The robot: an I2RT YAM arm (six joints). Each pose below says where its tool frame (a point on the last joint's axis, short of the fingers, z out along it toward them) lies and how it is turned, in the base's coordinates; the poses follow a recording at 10 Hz.
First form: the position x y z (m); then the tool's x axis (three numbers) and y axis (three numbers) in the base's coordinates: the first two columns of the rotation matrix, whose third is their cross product.
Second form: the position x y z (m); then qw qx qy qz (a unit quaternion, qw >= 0). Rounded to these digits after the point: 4 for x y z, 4 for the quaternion.
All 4 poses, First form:
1: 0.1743 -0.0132 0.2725 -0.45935 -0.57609 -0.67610 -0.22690 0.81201 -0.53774
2: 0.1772 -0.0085 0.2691 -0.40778 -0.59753 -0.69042 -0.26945 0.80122 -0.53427
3: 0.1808 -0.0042 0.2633 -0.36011 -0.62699 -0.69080 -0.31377 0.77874 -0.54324
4: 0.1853 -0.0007 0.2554 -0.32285 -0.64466 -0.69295 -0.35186 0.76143 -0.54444
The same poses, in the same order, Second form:
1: 0.1743 -0.0132 0.2725 0.4607 -0.2410 0.8329 -0.1895
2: 0.1772 -0.0085 0.2691 0.4758 -0.2640 0.8211 -0.1724
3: 0.1808 -0.0042 0.2633 0.4851 -0.2908 0.8087 -0.1614
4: 0.1853 -0.0007 0.2554 0.4914 -0.3116 0.7995 -0.1490
